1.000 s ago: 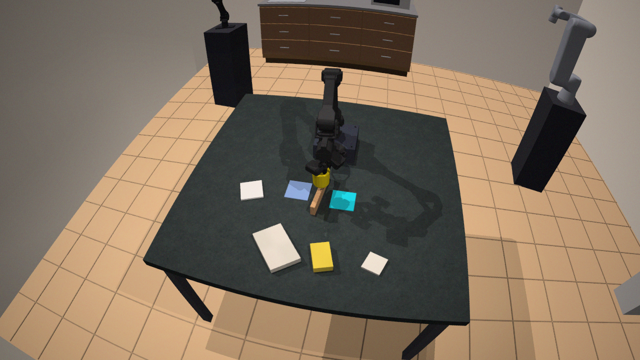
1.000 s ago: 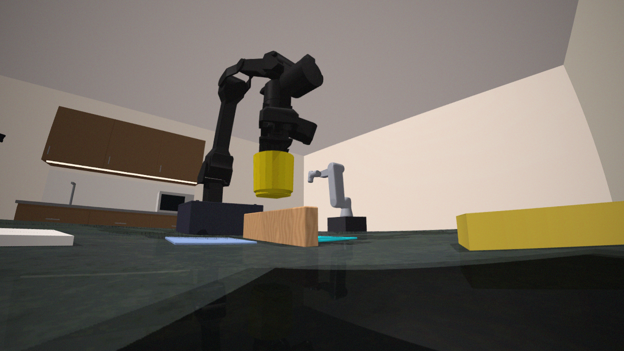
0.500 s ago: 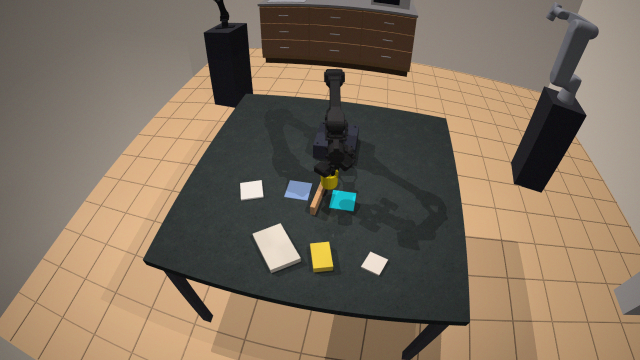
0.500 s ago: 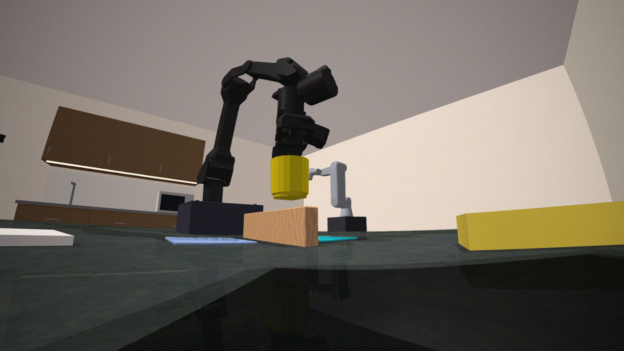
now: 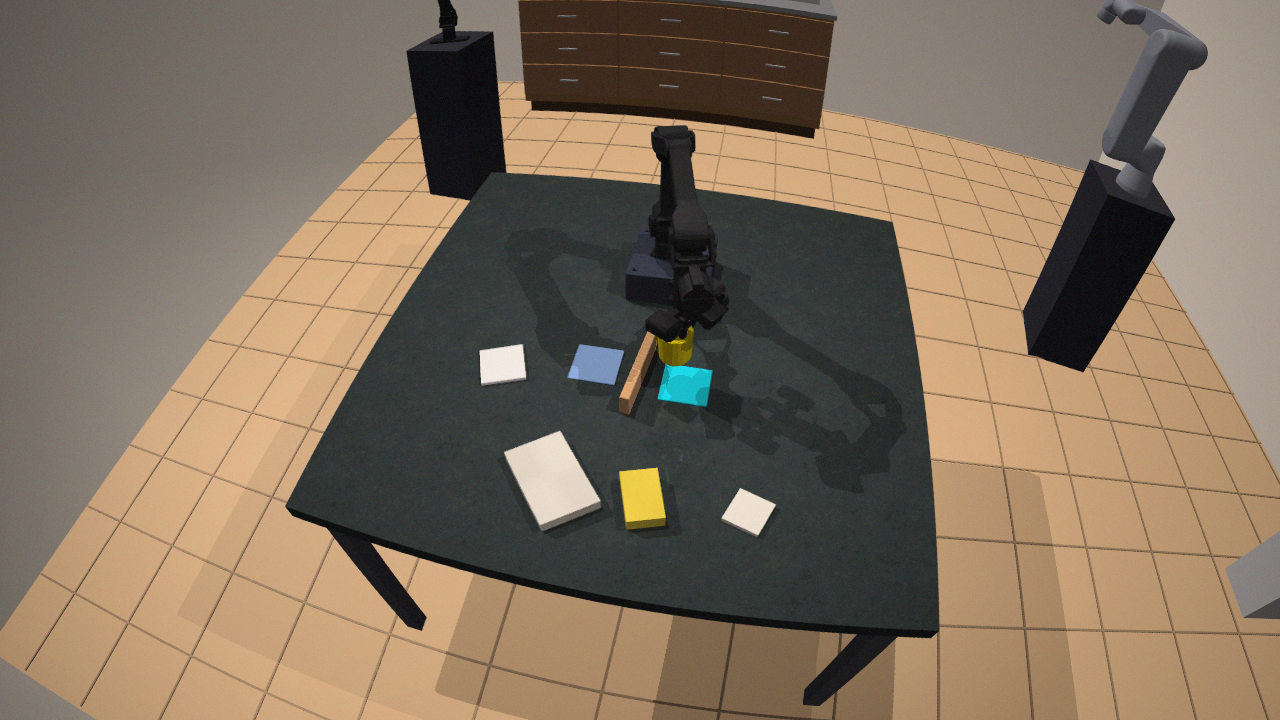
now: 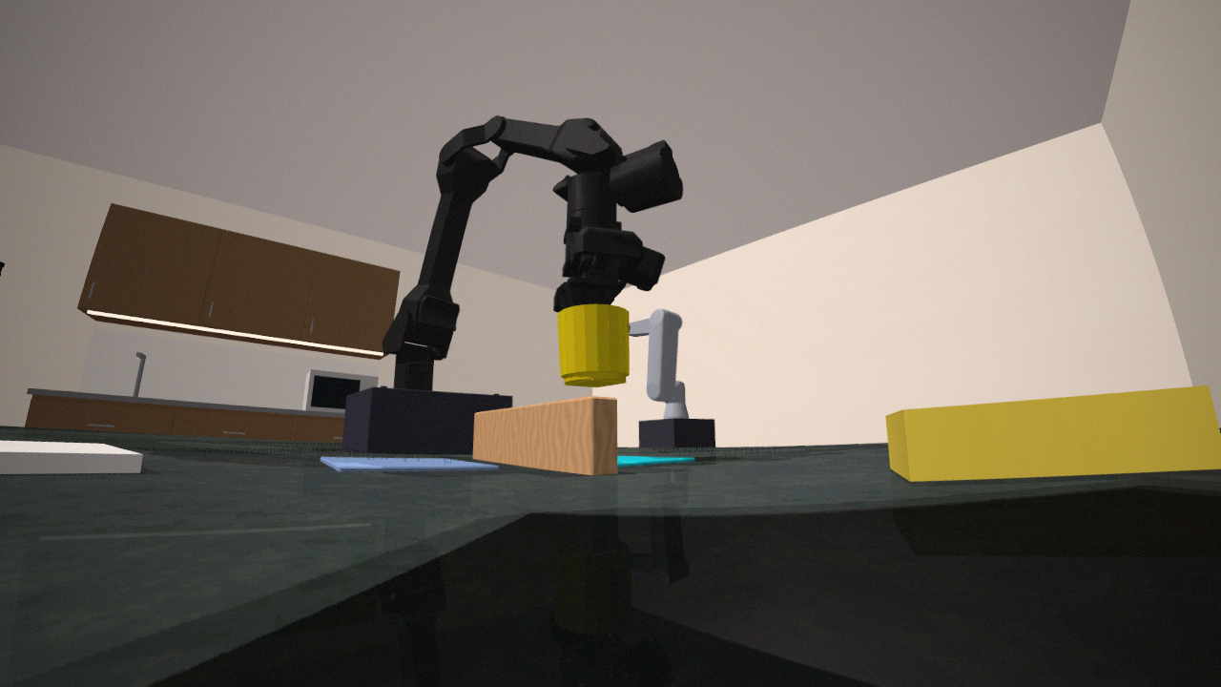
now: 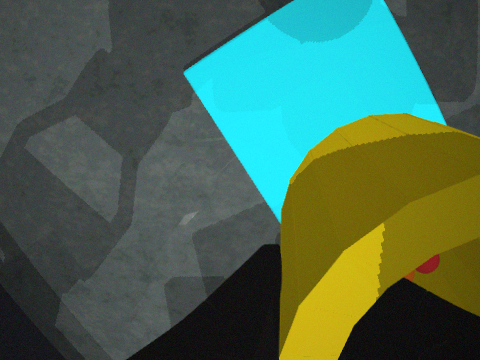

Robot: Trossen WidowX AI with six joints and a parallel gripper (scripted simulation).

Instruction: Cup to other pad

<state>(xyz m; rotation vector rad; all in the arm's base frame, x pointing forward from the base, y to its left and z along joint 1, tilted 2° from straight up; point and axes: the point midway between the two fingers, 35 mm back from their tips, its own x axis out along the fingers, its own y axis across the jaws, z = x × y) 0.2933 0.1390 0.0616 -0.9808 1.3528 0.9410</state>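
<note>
Right now the wooden block is 9 cm below my gripper tip, 8 cm to the right of it and 4 cm ahead of it. From my gripper tip the other things lie so: red marble (4 cm ahead, 3 cm to the right, 2 cm below); yellow cup (2 cm ahead, 1 cm to the right); light blue pad (18 cm to the right, 12 cm below, 4 cm ahead).
</note>
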